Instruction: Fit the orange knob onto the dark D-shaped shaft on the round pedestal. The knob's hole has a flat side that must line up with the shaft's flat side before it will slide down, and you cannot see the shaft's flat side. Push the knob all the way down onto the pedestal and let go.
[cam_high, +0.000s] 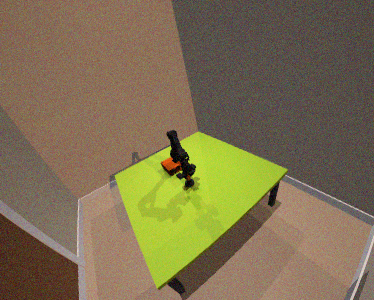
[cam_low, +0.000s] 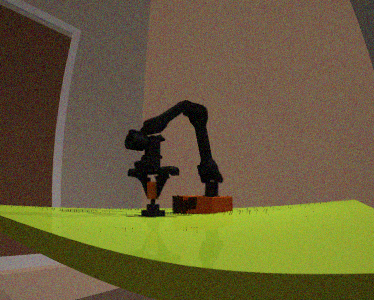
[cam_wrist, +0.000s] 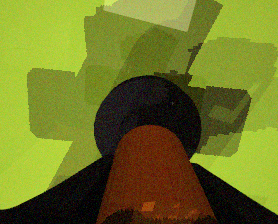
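Now: the orange knob 20 mm above my gripper tip. The rest, counted from my gripper tip: pedestal 40 mm below.
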